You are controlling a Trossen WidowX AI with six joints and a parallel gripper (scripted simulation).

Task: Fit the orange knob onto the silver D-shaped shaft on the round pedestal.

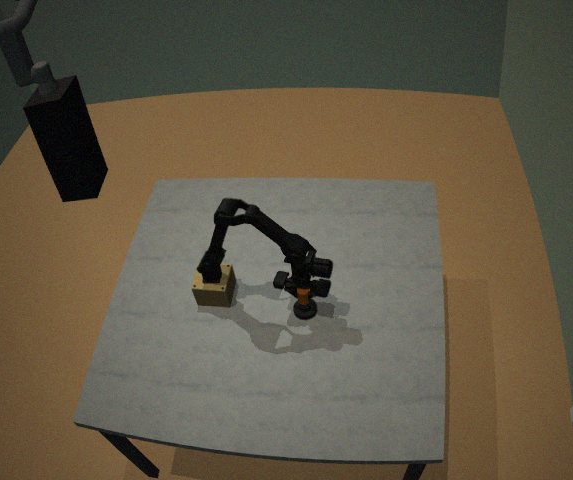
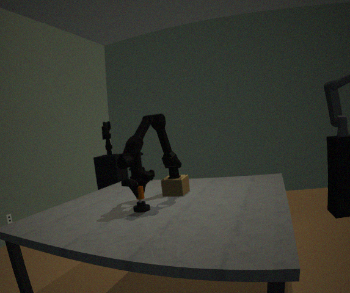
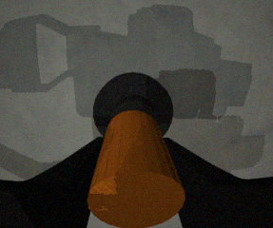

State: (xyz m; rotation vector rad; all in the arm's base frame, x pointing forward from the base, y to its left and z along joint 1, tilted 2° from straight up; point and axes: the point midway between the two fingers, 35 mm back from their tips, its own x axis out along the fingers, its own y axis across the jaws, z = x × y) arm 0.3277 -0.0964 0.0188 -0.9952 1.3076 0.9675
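Right now the orange knob is 3 cm above my gripper tip. From my gripper tip the other things lie so: round pedestal (4 cm below).
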